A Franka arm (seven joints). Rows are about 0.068 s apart.
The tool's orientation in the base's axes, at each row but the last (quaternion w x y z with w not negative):
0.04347 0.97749 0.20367 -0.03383
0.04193 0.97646 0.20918 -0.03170
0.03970 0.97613 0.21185 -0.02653
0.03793 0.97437 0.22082 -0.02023
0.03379 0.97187 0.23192 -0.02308
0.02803 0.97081 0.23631 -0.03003
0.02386 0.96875 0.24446 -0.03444
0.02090 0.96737 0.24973 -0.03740
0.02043 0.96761 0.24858 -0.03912
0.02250 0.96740 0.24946 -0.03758
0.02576 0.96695 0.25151 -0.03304
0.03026 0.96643 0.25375 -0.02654
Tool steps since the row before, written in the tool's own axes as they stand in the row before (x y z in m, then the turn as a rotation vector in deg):
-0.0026 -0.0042 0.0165 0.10 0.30 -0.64
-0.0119 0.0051 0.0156 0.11 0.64 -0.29
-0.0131 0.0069 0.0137 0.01 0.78 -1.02
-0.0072 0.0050 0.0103 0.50 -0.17 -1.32
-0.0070 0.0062 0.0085 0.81 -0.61 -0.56
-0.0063 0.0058 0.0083 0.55 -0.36 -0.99
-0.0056 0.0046 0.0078 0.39 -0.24 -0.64
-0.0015 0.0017 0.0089 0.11 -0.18 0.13
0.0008 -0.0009 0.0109 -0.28 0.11 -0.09
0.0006 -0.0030 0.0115 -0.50 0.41 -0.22
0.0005 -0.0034 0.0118 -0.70 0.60 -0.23
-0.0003 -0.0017 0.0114 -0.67 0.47 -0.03
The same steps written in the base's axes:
-0.0049 0.0012 -0.0165 0.24 -0.17 0.65
-0.0094 -0.0109 -0.0142 0.38 -0.51 0.32
-0.0095 -0.0129 -0.0123 0.37 -0.61 1.07
-0.0046 -0.0084 -0.0095 0.41 0.48 1.28
-0.0037 -0.0093 -0.0077 0.46 0.95 0.48
-0.0033 -0.0086 -0.0076 0.37 0.64 0.93
-0.0032 -0.0072 -0.0072 0.26 0.44 0.60
-0.0010 -0.0027 -0.0087 0.00 0.20 -0.14
-0.0005 0.0005 -0.0109 -0.19 -0.23 0.12
-0.0016 0.0022 -0.0116 -0.22 -0.59 0.27
-0.0018 0.0024 -0.0119 -0.31 -0.85 0.30
-0.0015 0.0005 -0.0114 -0.35 -0.73 0.10

